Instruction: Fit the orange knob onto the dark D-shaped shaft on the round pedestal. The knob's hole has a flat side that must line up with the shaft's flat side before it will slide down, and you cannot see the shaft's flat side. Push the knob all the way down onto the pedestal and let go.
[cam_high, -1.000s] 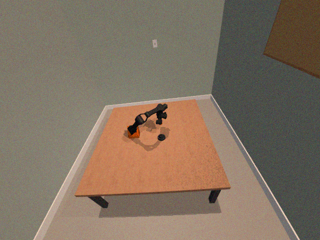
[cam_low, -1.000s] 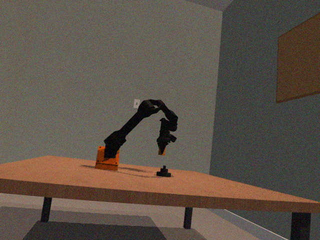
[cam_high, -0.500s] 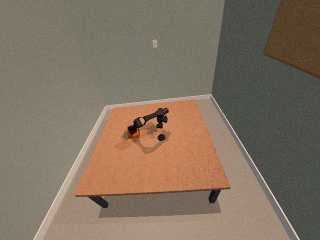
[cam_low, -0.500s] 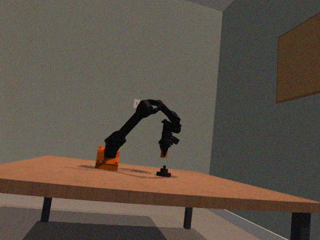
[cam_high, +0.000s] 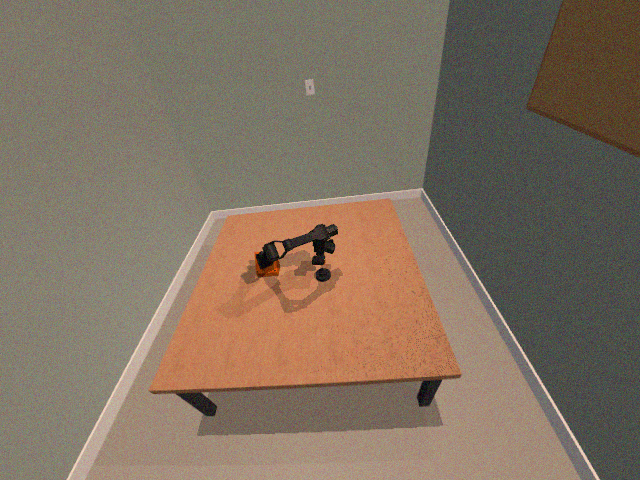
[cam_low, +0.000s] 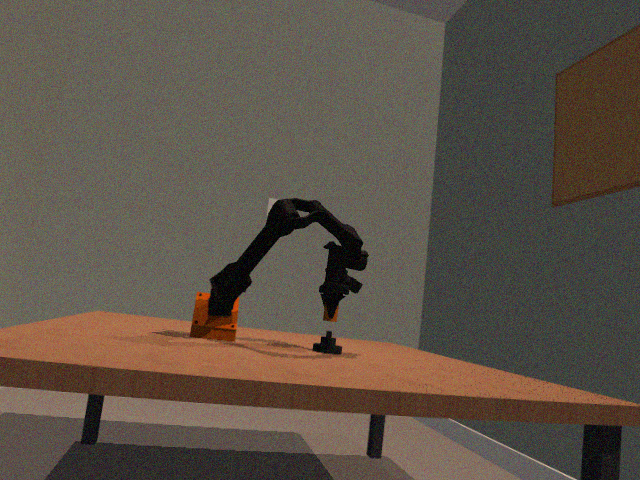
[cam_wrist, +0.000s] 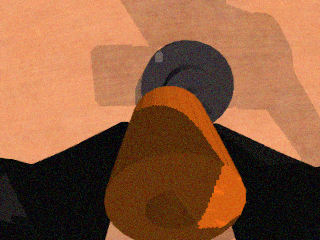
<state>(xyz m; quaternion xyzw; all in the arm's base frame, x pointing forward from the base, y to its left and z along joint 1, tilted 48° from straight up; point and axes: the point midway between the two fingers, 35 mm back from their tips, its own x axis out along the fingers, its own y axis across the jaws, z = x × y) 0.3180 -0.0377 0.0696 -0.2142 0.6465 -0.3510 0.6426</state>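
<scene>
The pedestal is 2 cm to the right of my gripper tip and 7 cm below it. From my gripper tip the other things lie so: orange knob 2 cm above.
</scene>
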